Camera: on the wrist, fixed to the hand. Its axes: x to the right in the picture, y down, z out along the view.
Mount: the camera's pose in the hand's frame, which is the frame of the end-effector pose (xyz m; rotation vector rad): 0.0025 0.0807 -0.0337 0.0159 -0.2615 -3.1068
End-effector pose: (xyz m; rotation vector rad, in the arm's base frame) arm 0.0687 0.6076 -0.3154 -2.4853 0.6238 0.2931
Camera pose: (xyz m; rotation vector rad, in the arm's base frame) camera 0.0337 0.5281 -0.3259 -0.6716 -2.7284 -0.5756
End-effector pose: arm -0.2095 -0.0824 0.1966 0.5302 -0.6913 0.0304
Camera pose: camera -0.2034 0.0033 0.2132 -1.0733 -0.5513 2.8921
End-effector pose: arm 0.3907 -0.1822 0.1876 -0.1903 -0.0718 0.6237
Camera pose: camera 0.3506 -0.1218 0.1386 0.1701 -0.4518 -2.4559
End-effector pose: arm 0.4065 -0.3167 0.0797 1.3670 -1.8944 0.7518
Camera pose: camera 0.3351 -0.2692 0.0968 2.0832 1.3417 -1.0264
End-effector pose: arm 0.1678 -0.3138 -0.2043 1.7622 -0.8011 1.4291
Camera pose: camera 0.0839 -0.3300 -0.1857 0.8749 1.5536 -0.9737
